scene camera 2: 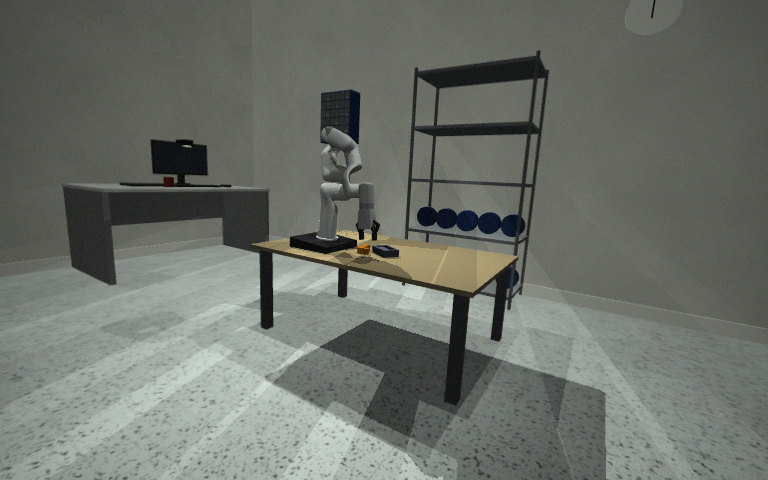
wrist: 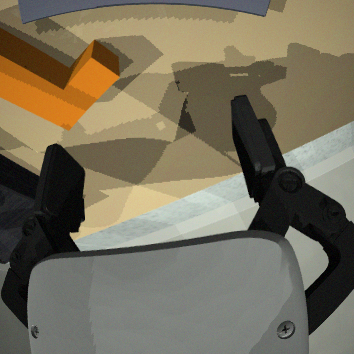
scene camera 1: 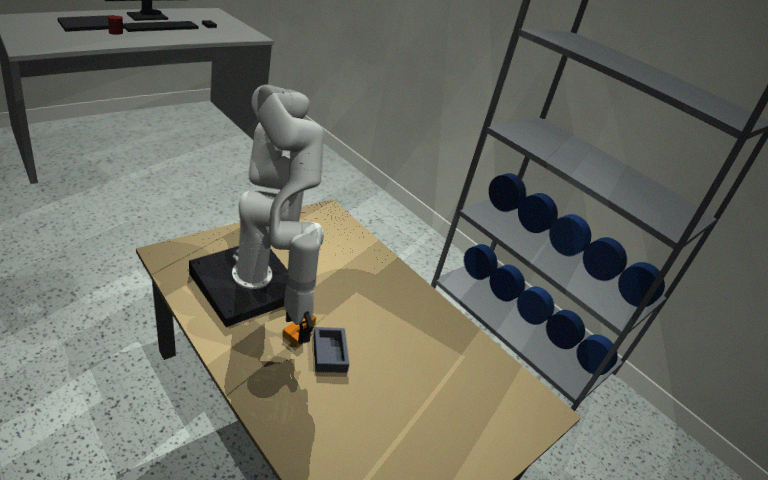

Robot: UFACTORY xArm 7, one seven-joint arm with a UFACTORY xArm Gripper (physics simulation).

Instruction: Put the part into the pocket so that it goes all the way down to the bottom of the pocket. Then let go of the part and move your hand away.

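Seen in the pictures: gripper, fingertip midpoint: point(scene camera 2: 367, 240) point(wrist: 144, 135) point(scene camera 1: 297, 331); arm's base, link origin: point(scene camera 2: 327, 238) point(scene camera 1: 252, 274).
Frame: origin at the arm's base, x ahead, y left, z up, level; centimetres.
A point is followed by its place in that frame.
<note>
The orange part point(scene camera 1: 291, 333) {z -1.8, x 25.3, y -5.6 cm} point(scene camera 2: 363, 249) {z -2.3, x 26.1, y -6.4 cm} point(wrist: 45, 95) {z -1.7, x 24.3, y -3.2 cm} lies on the table between the black base plate and the pocket block, outside the pocket. In the wrist view it is at the upper left, with a raised end, and partly cut off. The grey-blue block with the rectangular pocket point(scene camera 1: 330, 365) {z -1.7, x 40.8, y -5.3 cm} point(scene camera 2: 387, 253) {z -2.7, x 39.8, y -6.5 cm} point(wrist: 145, 9) sits beside the part; the pocket looks empty in scene camera 1. My gripper point(scene camera 1: 303, 331) {z 3.2, x 28.9, y -7.3 cm} point(scene camera 2: 368, 237) {z 3.2, x 28.9, y -7.3 cm} point(wrist: 144, 135) {z 3.2, x 28.9, y -7.3 cm} is open, with nothing between its fingers. It hangs above the table close to the part, partly covering it in scene camera 1.
The arm stands on a black base plate point(scene camera 1: 237, 300) {z -0.8, x 6.0, y -10.2 cm} point(scene camera 2: 322, 244) {z -0.9, x 5.4, y -13.5 cm} on the wooden table point(scene camera 1: 407, 396) {z -4.7, x 60.9, y 5.4 cm} point(scene camera 2: 441, 263) {z -4.7, x 67.5, y -3.8 cm}. A shelf rack point(scene camera 1: 623, 181) point(scene camera 2: 481, 70) with blue discs point(scene camera 1: 570, 234) point(scene camera 2: 467, 220) stands beyond the table. A desk point(scene camera 1: 169, 42) point(scene camera 2: 164, 209) is farther back.
</note>
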